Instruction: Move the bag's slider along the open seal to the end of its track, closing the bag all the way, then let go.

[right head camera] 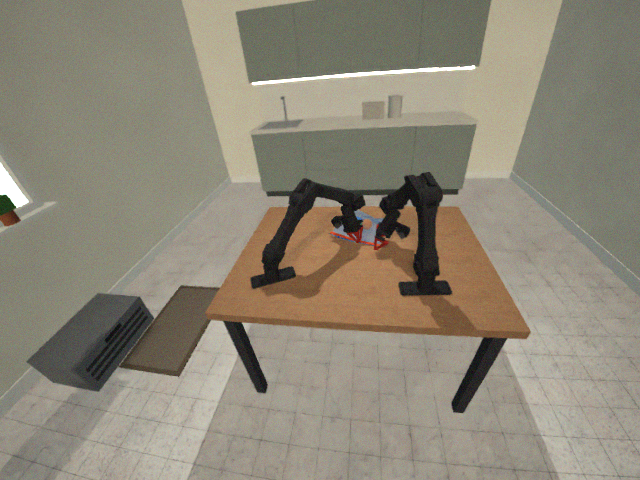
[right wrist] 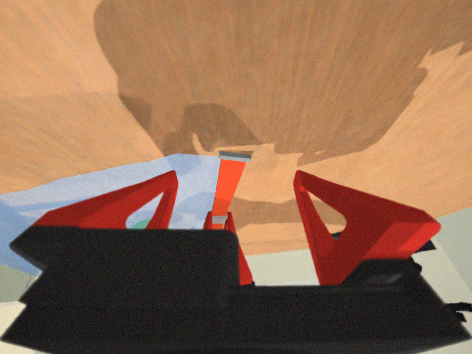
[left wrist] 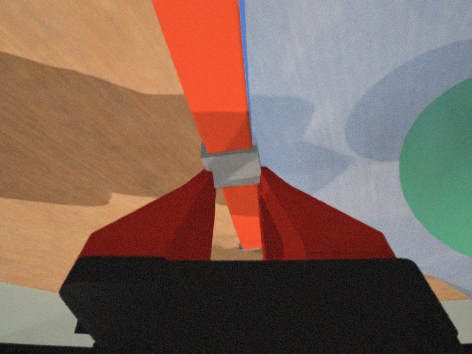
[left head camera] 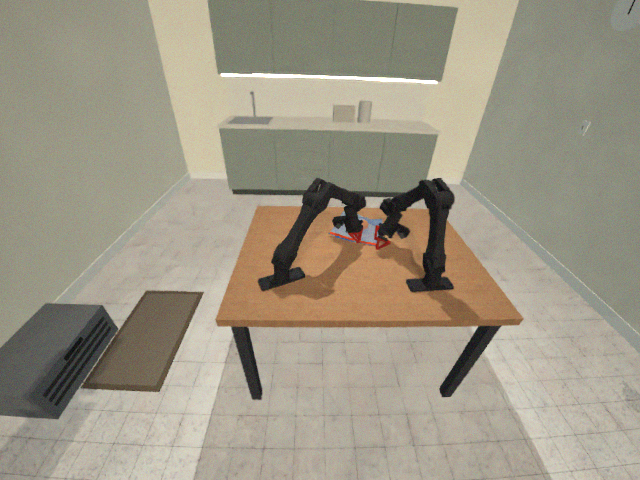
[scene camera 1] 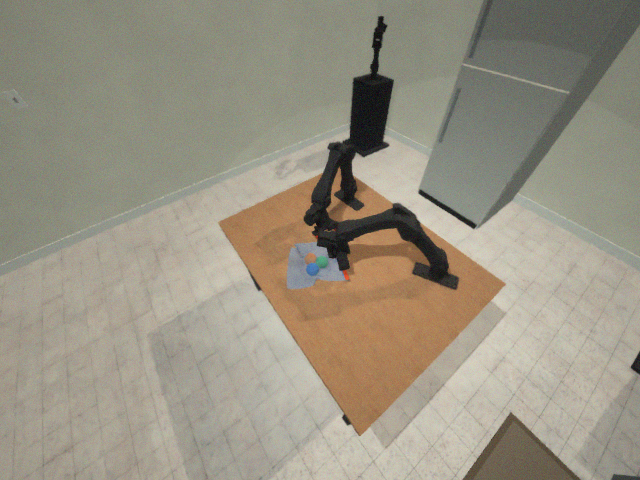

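The bag (left head camera: pixel 368 235) (scene camera 1: pixel 298 274) (left wrist: pixel 300 40) (right wrist: pixel 170 170) is pale blue and lies flat on the table. Its orange-red seal track (left wrist: pixel 207 60) (right wrist: pixel 229 182) runs along one edge, with a grey end piece (right wrist: pixel 235 156) in the right wrist view. The grey slider (left wrist: pixel 232 169) (right wrist: pixel 219 219) sits on the track, with track on both sides of it. My left gripper (left wrist: pixel 236 176) (left head camera: pixel 357 239) is shut on the slider. My right gripper (right wrist: pixel 235 177) (left head camera: pixel 383 242) is open and empty, above the table near the grey end piece, close beside the left gripper.
A green ball (scene camera 1: pixel 322 261) (left wrist: pixel 445 167), a blue ball (scene camera 1: pixel 312 269) and an orange ball (scene camera 1: pixel 310 257) lie on the bag. The wooden table (left head camera: pixel 330 310) (scene camera 1: pixel 382 351) carries both arms. The two wrists are close together over the seal.
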